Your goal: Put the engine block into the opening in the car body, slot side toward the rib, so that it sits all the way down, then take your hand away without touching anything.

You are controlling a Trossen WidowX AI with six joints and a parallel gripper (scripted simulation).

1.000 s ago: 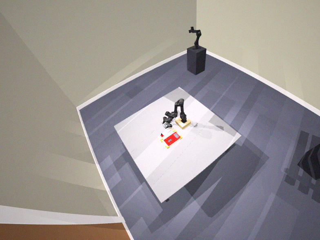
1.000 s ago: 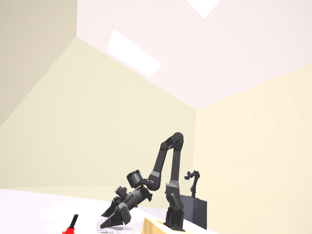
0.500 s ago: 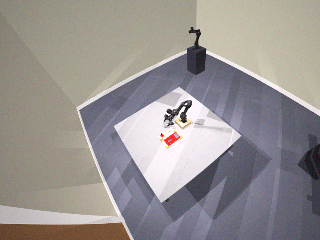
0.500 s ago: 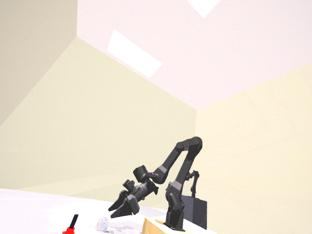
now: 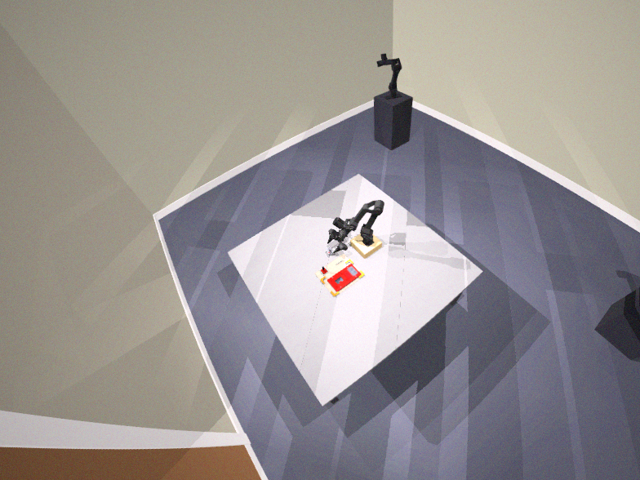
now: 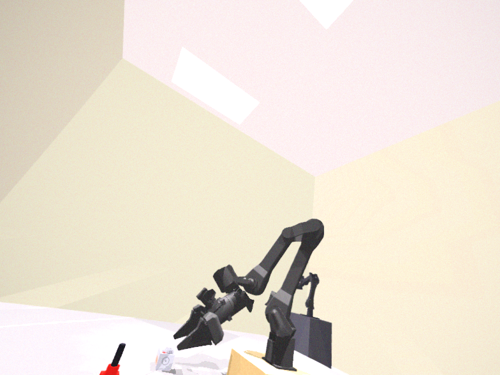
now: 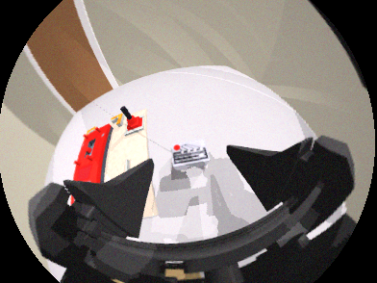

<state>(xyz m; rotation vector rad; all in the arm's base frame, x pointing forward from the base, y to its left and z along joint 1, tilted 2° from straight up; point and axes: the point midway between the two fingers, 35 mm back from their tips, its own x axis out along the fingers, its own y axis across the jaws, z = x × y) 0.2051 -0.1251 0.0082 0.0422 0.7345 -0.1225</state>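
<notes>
Right now my gripper tip is 10 mm short of the grey engine block and 40 mm above it.
</notes>
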